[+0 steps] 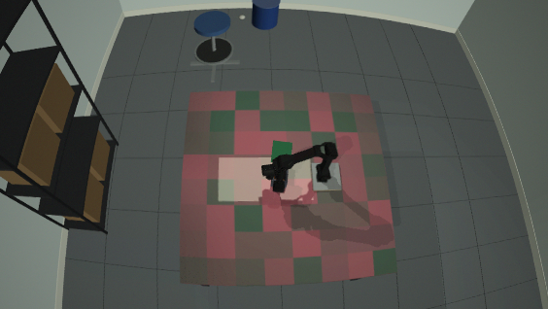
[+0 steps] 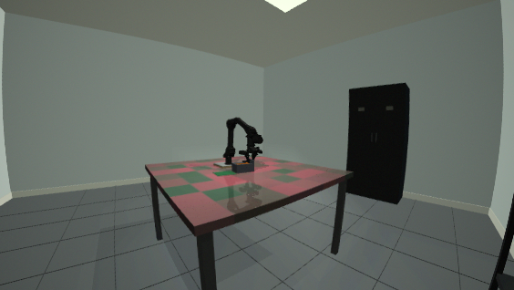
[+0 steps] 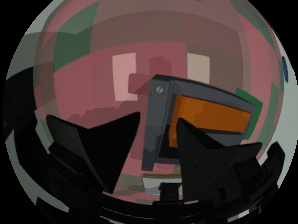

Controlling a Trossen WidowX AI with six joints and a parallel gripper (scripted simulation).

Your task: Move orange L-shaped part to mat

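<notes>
Now: gripper tip 1 cm past the orange L-shaped part, 6 cm to the left of it and 1 cm above it.
</notes>
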